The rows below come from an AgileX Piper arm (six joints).
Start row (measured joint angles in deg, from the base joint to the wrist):
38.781 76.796 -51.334 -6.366 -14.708 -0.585
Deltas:
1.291 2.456 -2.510 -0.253 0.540 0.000
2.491 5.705 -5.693 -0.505 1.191 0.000
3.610 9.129 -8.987 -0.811 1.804 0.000
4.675 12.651 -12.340 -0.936 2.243 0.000
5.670 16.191 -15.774 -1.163 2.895 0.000
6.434 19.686 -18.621 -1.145 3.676 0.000
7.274 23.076 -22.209 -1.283 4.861 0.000
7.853 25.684 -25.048 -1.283 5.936 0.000
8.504 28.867 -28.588 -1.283 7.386 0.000
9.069 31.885 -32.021 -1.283 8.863 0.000
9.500 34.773 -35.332 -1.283 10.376 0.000
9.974 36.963 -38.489 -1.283 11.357 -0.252
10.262 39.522 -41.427 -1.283 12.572 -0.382
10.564 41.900 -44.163 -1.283 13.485 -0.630
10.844 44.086 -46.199 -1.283 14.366 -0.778
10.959 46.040 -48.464 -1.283 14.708 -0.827
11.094 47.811 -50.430 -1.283 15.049 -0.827
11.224 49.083 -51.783 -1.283 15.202 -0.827
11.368 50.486 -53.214 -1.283 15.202 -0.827
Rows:
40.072 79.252 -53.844 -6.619 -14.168 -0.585
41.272 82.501 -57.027 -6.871 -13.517 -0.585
42.391 85.925 -60.321 -7.177 -12.904 -0.585
43.456 89.447 -63.674 -7.302 -12.465 -0.585
44.451 92.987 -67.108 -7.529 -11.813 -0.585
45.215 96.482 -69.955 -7.511 -11.032 -0.585
46.055 99.872 -73.543 -7.649 -9.847 -0.585
46.634 102.480 -76.382 -7.649 -8.772 -0.585
47.285 105.663 -79.922 -7.649 -7.322 -0.585
47.850 108.681 -83.355 -7.649 -5.845 -0.585
48.281 111.569 -86.666 -7.649 -4.332 -0.585
48.755 113.759 -89.823 -7.649 -3.351 -0.837
49.043 116.318 -92.761 -7.649 -2.136 -0.967
49.345 118.696 -95.497 -7.649 -1.223 -1.215
49.625 120.882 -97.533 -7.649 -0.342 -1.363
49.740 122.836 -99.798 -7.649 0.000 -1.412
49.875 124.607 -101.764 -7.649 0.341 -1.412
50.005 125.879 -103.117 -7.649 0.494 -1.412
50.149 127.282 -104.548 -7.649 0.494 -1.412

